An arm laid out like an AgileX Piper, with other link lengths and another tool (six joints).
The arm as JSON. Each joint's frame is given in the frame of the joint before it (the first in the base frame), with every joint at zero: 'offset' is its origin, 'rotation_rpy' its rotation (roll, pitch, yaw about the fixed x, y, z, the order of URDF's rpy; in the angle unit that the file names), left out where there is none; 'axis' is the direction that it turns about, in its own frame. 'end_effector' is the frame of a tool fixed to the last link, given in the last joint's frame.
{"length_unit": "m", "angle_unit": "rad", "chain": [
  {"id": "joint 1", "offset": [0.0, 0.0, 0.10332], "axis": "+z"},
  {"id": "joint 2", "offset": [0.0, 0.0, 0.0], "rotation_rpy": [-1.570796, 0.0, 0.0], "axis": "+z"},
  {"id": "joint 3", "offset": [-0.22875, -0.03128, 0.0], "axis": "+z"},
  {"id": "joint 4", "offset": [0.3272, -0.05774, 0.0], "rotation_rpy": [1.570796, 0.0, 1.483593], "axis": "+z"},
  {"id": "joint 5", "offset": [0.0, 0.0, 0.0], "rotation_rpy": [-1.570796, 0.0, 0.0], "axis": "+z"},
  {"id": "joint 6", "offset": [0.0, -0.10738, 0.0], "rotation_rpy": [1.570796, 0.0, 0.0], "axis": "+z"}
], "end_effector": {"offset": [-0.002, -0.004, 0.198], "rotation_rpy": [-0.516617, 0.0, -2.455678]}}
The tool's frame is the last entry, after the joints.
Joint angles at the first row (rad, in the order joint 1, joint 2, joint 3, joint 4, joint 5, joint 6):
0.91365, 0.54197, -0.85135, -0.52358, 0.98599, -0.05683
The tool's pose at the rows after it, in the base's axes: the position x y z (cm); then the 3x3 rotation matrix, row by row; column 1 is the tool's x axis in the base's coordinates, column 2 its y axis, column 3 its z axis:
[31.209 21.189 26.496], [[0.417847 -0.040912 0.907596], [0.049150 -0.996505 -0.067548], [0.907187 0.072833 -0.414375]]
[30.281 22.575 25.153], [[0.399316 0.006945 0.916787], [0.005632 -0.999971 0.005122], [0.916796 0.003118 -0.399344]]
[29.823 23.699 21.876], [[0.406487 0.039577 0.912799], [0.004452 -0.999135 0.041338], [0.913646 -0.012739 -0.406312]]
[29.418 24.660 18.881], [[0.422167 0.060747 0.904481], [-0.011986 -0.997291 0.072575], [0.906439 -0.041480 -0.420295]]
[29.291 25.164 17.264], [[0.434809 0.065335 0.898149], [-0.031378 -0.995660 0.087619], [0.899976 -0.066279 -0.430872]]
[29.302 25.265 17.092], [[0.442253 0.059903 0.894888], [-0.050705 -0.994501 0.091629], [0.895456 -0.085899 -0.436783]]
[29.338 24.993 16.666], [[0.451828 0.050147 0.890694], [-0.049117 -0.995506 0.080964], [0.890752 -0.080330 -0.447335]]
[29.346 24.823 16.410], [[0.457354 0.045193 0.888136], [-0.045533 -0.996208 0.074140], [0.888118 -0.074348 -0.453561]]
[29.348 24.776 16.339], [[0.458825 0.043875 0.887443], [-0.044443 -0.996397 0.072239], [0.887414 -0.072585 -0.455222]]
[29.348 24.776 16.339], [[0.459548 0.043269 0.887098], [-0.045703 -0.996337 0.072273], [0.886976 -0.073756 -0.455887]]
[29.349 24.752 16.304], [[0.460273 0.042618 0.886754], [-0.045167 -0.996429 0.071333], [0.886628 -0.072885 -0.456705]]
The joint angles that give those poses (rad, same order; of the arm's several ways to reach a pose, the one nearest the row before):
0.91361, 0.44535, -0.74733, -0.50230, 0.89615, -0.02481
0.91364, 0.34693, -0.62098, -0.47042, 0.79624, -0.00735
0.91367, 0.28175, -0.49089, -0.45457, 0.71993, 0.00610
0.91363, 0.22655, -0.37569, -0.44315, 0.64980, 0.03689
0.91359, 0.20178, -0.31414, -0.44527, 0.60719, 0.07191
0.91368, 0.19709, -0.30308, -0.44947, 0.59607, 0.09780
0.91361, 0.19557, -0.30072, -0.45180, 0.61011, 0.10464
0.91361, 0.19556, -0.30073, -0.45179, 0.62018, 0.10508
0.91361, 0.19559, -0.30073, -0.45181, 0.62295, 0.10511
0.91366, 0.19562, -0.30075, -0.45188, 0.62296, 0.10670
0.91361, 0.19560, -0.30074, -0.45180, 0.62433, 0.10662

